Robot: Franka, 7 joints.
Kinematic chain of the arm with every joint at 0, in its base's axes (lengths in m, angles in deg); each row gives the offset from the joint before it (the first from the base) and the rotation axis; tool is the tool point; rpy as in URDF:
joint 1: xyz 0 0 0.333 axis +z
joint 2: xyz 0 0 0 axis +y
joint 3: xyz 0 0 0.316 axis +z
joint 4: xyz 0.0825 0 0 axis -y
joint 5: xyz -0.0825 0 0.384 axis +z
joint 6: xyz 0 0 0 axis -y
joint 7: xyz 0.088 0 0 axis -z
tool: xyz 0 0 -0.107 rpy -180 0 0
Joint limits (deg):
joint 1: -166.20..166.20
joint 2: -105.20..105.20
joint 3: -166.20..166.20
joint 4: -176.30..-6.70
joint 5: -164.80..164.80
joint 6: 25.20..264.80
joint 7: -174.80..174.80
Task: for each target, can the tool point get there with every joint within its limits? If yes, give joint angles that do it. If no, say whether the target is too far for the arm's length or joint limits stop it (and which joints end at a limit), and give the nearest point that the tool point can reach.
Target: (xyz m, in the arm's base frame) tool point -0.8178 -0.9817 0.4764
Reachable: no: too far | nearest point -0.5457 -0.6550 0.4287 | short by 0.428 m
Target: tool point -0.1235 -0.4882 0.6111
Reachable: yes | joints -43.82 76.56 -119.94 -84.08 14.40 57.14 -115.38
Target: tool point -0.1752 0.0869 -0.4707
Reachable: no: joint limits stop it (at a limit: joint 2) | nearest point -0.1893 0.0939 -0.3559 | short by 0.116 m
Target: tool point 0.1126 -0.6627 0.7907
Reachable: yes | joints -95.01 42.90 21.03 -33.37 121.52 83.14 30.63
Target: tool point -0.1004 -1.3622 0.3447
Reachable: no: too far | nearest point -0.0631 -0.8555 0.3403 | short by 0.508 m
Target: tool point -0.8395 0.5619 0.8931
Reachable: no: too far | nearest point -0.6235 0.4173 0.7490 | short by 0.297 m
